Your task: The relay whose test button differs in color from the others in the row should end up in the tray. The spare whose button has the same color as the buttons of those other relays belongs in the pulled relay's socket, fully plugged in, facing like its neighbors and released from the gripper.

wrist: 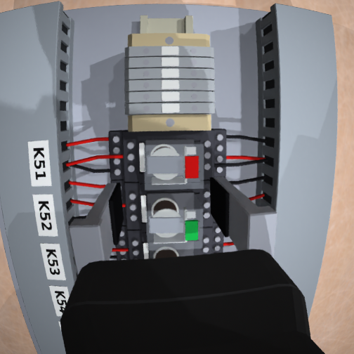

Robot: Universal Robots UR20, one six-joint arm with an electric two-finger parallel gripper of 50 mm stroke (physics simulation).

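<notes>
A relay with a green test button [191, 230] sits in the second socket of the row. The relay with a red button [191, 167] sits in the first socket, nearest the terminal blocks. A third relay [166, 254] shows its top edge; its button is hidden behind the black gripper body. My gripper [166, 198] is open, with one finger on the left and one on the right of the green-button relay, apart from it. How high the fingertips are above the relay is hard to tell. The tray and the spares do not show.
Grey terminal blocks [170, 80] stand above the row. Slotted wire ducts [30, 100] [305, 110] run along both sides, with red and black wires between them and the sockets. Labels K51 [39, 163], K52 [45, 215] and K53 [53, 262] are on the left duct.
</notes>
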